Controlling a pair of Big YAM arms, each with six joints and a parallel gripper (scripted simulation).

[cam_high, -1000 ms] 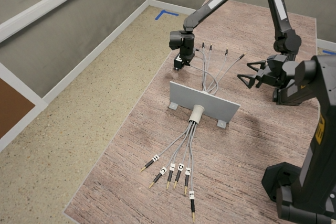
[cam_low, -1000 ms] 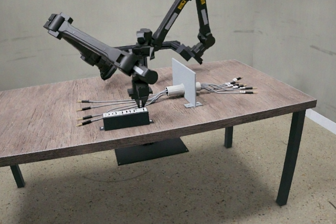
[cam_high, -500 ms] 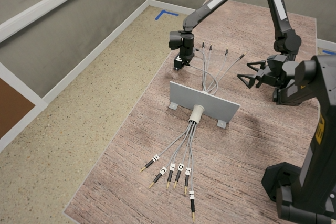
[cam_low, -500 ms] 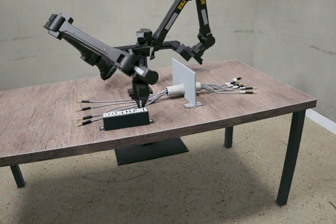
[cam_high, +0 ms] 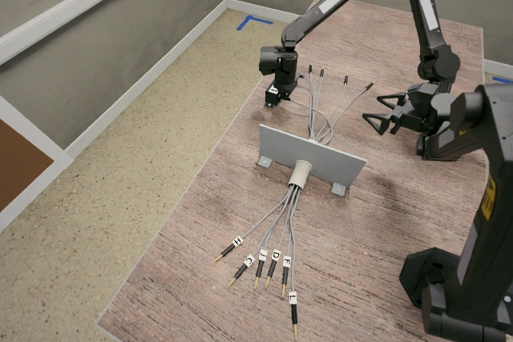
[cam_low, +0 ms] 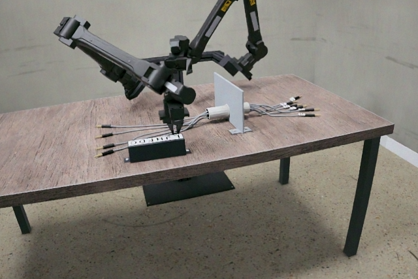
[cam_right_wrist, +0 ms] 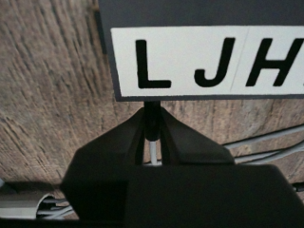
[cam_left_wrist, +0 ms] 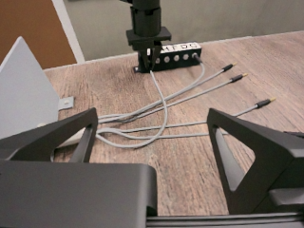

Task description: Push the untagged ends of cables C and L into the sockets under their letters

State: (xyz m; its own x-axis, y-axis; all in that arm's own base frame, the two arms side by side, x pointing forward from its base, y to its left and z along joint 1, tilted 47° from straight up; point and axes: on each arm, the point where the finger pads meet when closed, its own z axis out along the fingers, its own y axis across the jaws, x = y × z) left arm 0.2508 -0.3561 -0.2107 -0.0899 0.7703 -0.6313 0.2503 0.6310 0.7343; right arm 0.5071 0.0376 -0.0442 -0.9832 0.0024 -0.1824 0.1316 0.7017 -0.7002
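Right now my right hand is 2 cm short of the black cable plug. Round my right hand: grey upright panel (28 cm to the left, 14 cm behind, 7 cm above); then tagged plug (69 cm to the left, 22 cm behind, 3 cm below).
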